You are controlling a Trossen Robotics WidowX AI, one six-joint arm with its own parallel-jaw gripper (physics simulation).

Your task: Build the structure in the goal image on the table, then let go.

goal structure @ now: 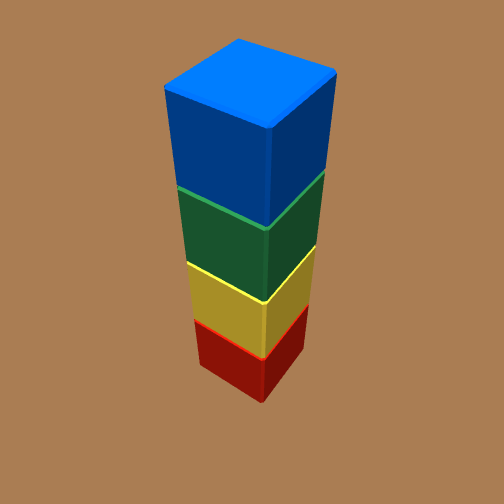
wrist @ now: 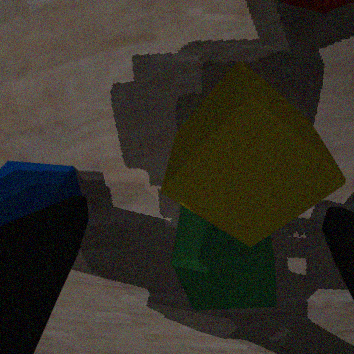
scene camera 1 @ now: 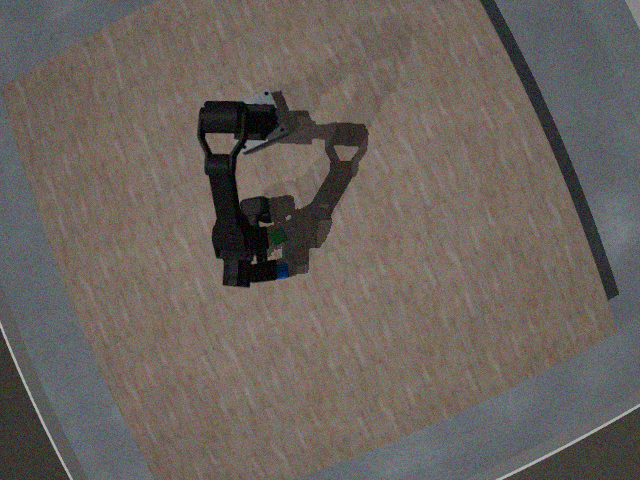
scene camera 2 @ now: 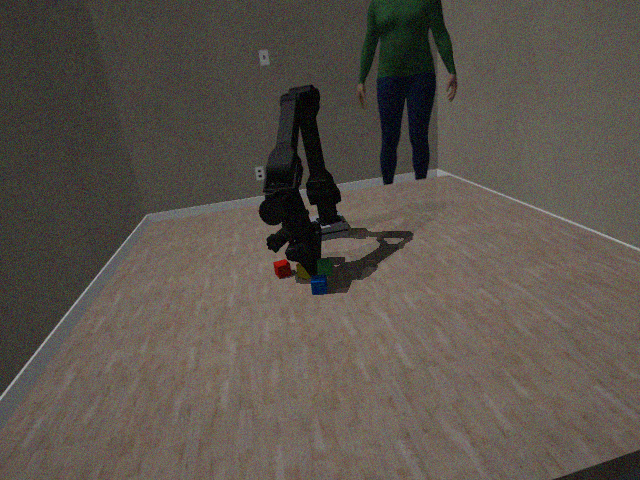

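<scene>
My gripper (wrist: 208, 213) (scene camera 2: 311, 269) is open and low over the blocks, with nothing held. In the wrist view, a yellow block (wrist: 255, 155) (scene camera 2: 301, 272) lies ahead of and partly between the fingers, its corner overlapping a green block (wrist: 225, 275) (scene camera 2: 324, 266) (scene camera 1: 278, 236). Whether these two touch is unclear. A blue block (wrist: 40, 187) (scene camera 2: 318, 285) (scene camera 1: 282, 270) lies beside the left finger, which partly hides it. A red block (scene camera 2: 282, 269) (wrist: 322, 4) sits apart, left of the yellow one in scene camera 2. The arm hides red and yellow in scene camera 1.
The arm's base plate (scene camera 2: 334, 226) (scene camera 1: 258, 98) stands behind the blocks in scene camera 2. The arm's dark shadow falls over the green block and the wood-grain surface (scene camera 1: 413, 310). A person (scene camera 2: 406, 51) stands in the background by the wall.
</scene>
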